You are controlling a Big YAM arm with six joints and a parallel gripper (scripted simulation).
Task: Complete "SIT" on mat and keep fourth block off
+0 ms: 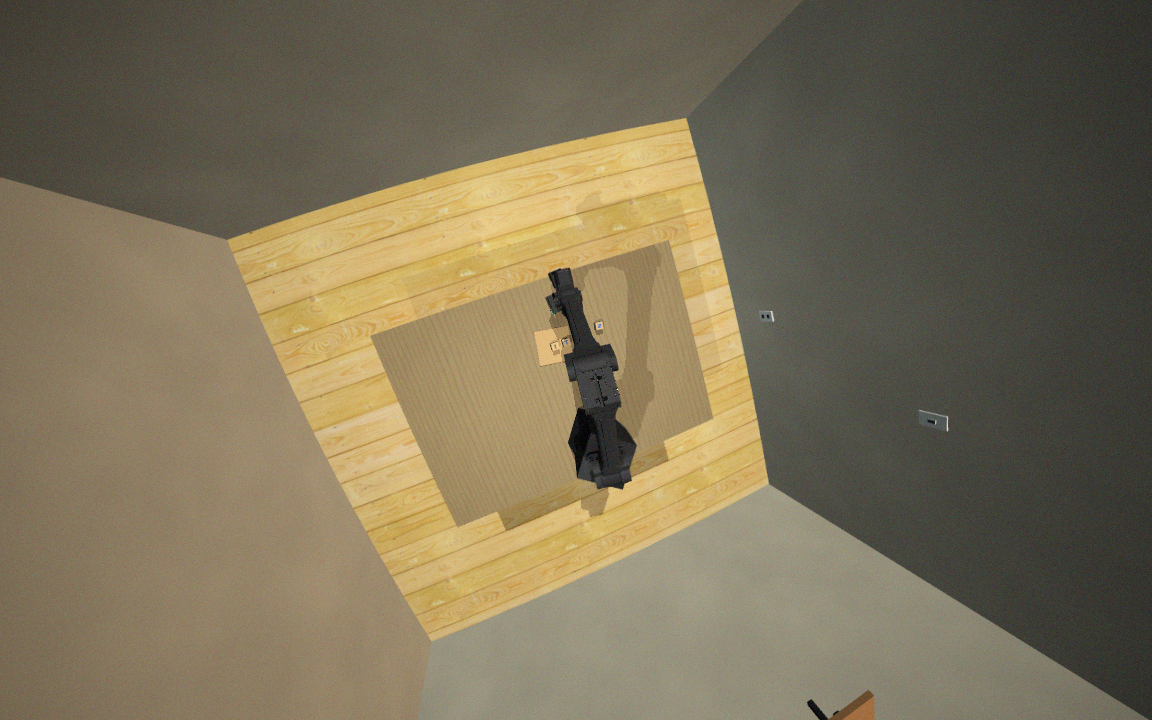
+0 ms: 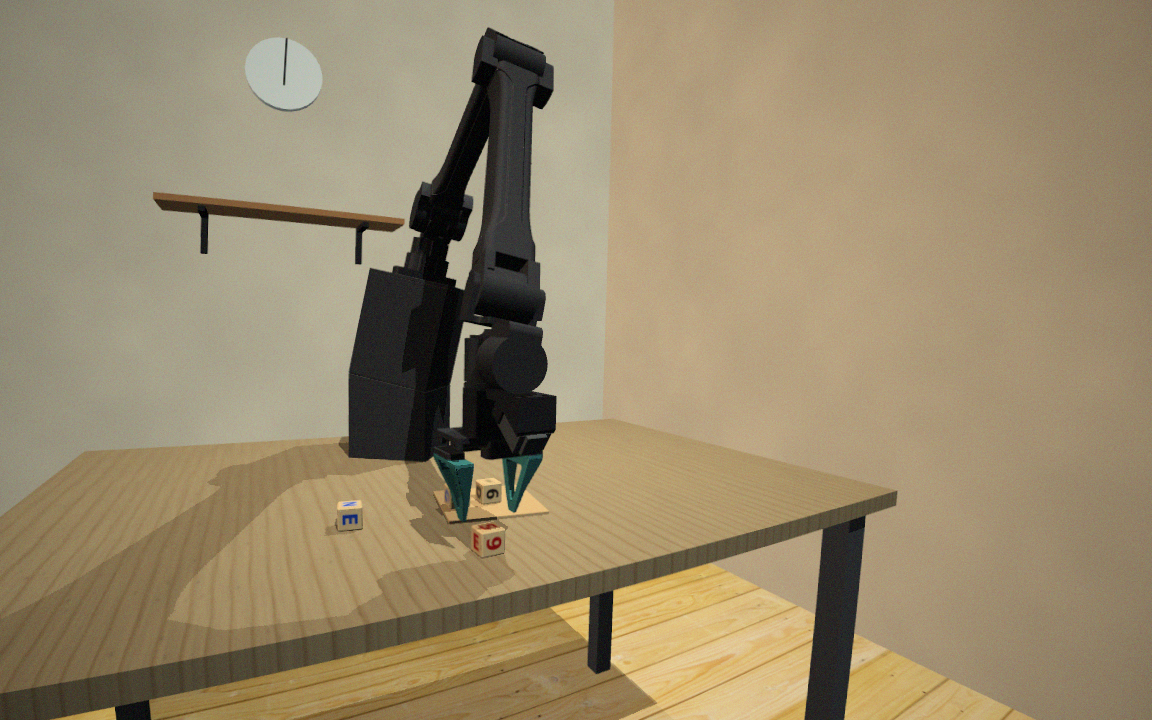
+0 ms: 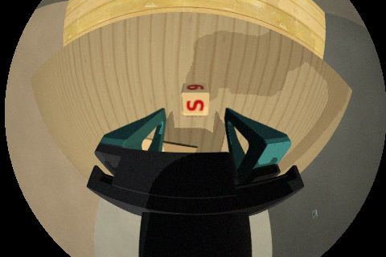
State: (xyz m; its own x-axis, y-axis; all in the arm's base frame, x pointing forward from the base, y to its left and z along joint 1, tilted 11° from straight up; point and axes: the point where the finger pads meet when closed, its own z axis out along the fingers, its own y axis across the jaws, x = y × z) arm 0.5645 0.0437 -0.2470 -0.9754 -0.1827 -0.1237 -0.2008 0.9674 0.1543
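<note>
Right now the letter block is 40 mm below my hand. Round my hand: tan mat (170 mm behind, 50 mm to the left, 50 mm below).
</note>
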